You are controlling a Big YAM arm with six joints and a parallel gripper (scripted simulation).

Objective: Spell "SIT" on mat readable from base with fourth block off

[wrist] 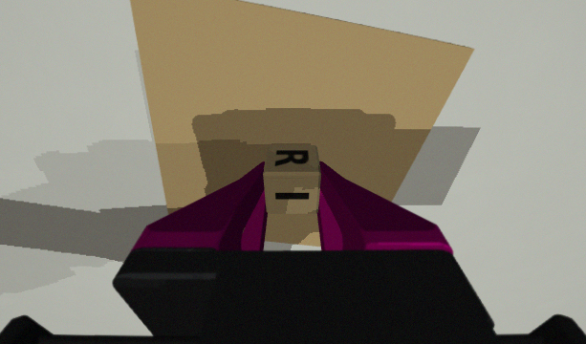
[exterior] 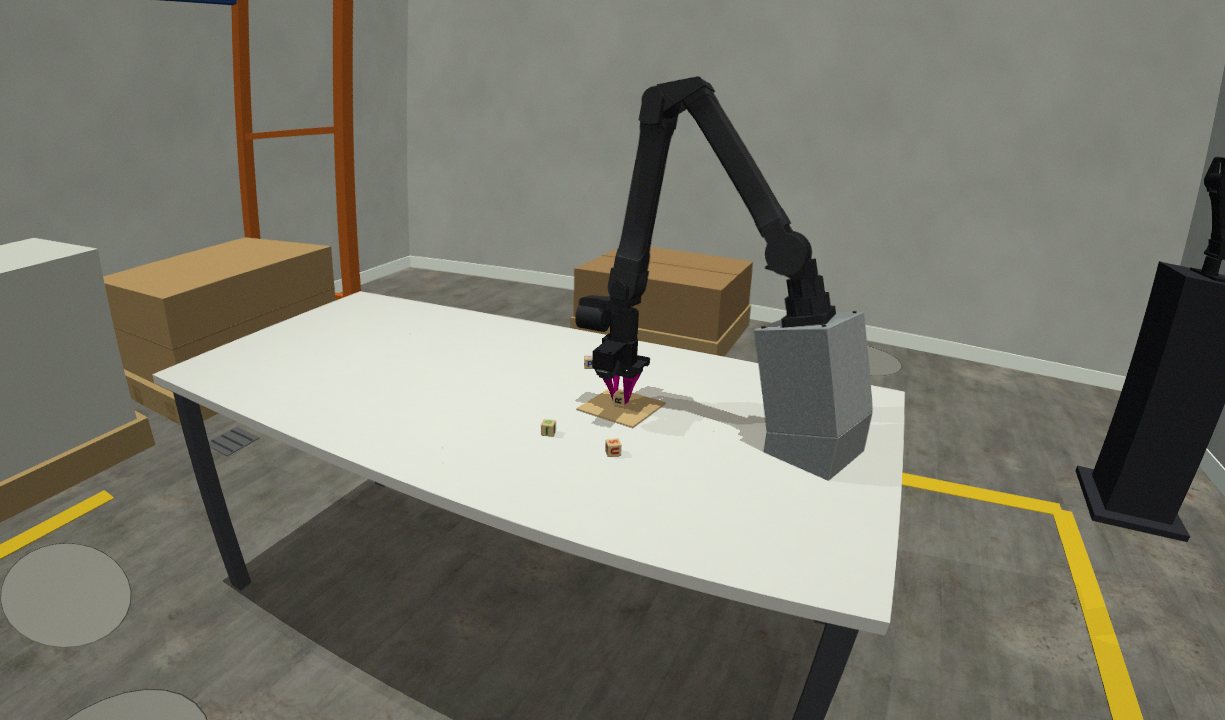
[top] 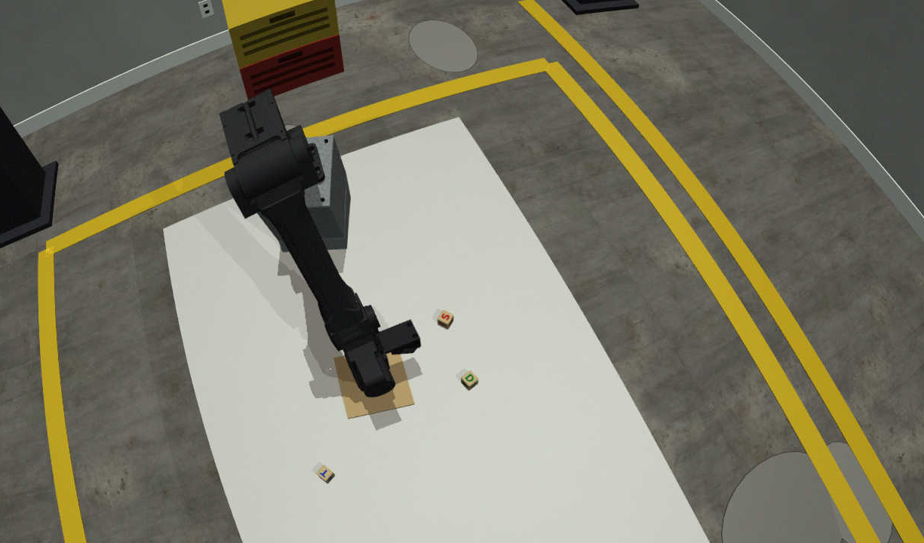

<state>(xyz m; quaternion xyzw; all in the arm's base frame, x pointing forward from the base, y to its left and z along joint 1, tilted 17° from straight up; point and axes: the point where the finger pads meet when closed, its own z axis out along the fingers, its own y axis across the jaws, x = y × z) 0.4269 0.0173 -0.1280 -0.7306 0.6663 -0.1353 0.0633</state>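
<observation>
My hand is right at the I block. The rest, counted from my hand: S block 8 cm behind, 19 cm to the left, 1 cm below; D block 7 cm ahead, 18 cm to the left, 1 cm below; tan mat 2 cm below.
</observation>
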